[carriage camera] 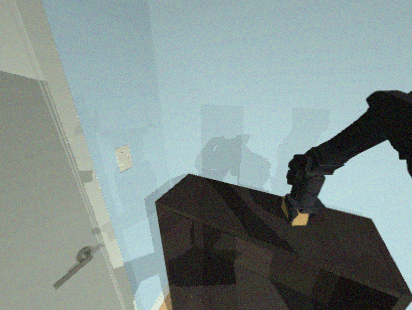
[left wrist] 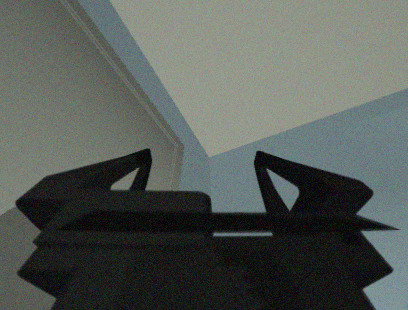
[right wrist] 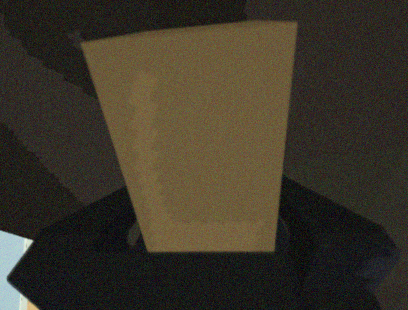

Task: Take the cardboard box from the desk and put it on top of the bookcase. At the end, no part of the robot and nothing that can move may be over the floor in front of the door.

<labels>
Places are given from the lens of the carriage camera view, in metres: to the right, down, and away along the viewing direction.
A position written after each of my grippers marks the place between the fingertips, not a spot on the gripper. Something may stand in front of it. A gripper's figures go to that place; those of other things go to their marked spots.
my right gripper (carriage camera: pixel 296 220): 0.33, 0.24, 0.61
white door (carriage camera: pixel 65 244): -0.50, 0.32, 0.60
dark brown bookcase (carriage camera: pixel 337 253): 0.39, 0.29, 0.50
The marked spots on the dark brown bookcase and the white door are 0.90 m apart.
</labels>
